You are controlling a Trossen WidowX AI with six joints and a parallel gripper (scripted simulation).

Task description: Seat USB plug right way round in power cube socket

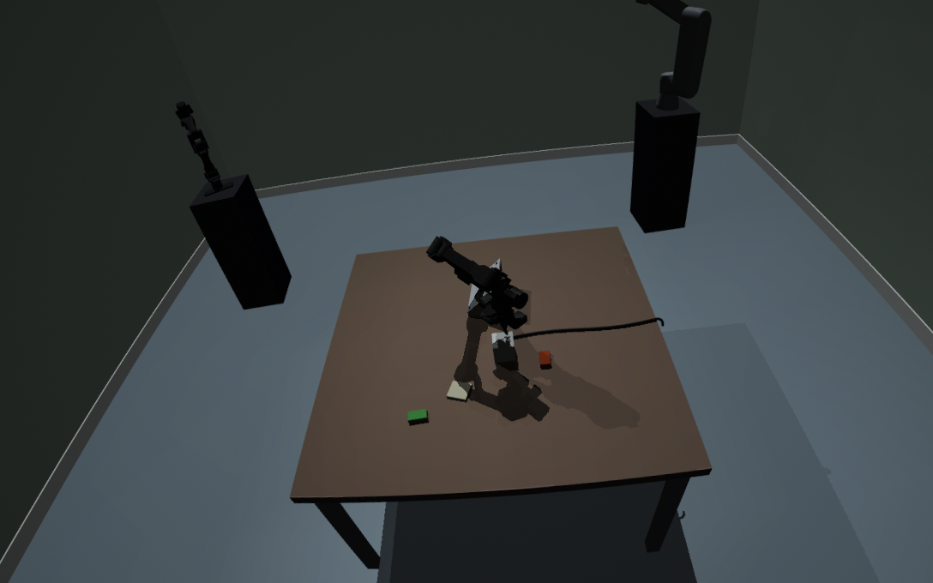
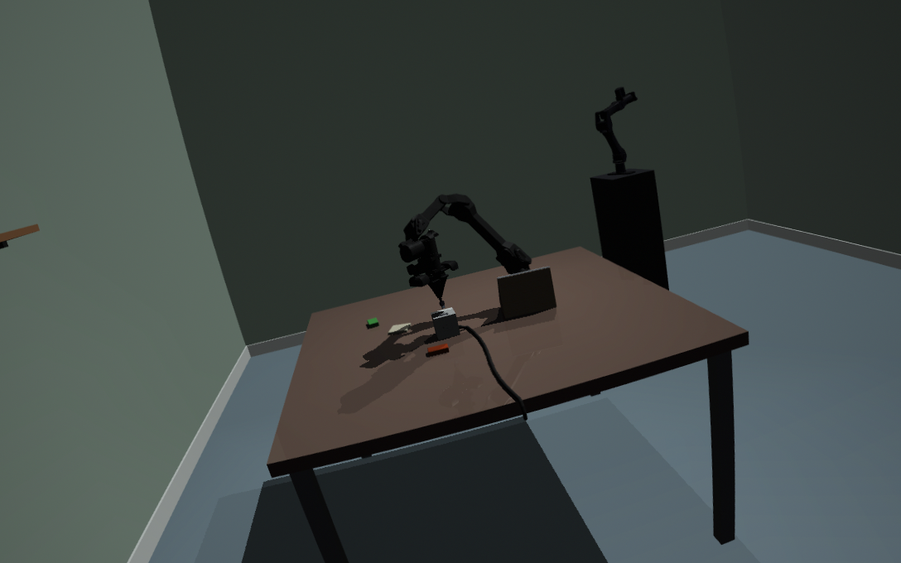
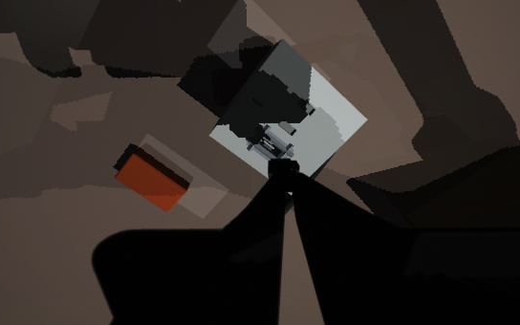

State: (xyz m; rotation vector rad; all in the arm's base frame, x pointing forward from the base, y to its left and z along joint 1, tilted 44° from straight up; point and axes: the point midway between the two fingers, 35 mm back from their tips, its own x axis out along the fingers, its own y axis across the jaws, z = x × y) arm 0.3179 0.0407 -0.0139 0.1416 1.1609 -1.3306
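Right now my gripper tip is 2 cm above the dark USB plug. Also, from my gripper tip: orange block: 6 cm ahead, 13 cm to the left, 13 cm below; green block: 23 cm ahead, 34 cm to the right, 13 cm below; cream tile: 14 cm ahead, 19 cm to the right, 13 cm below.
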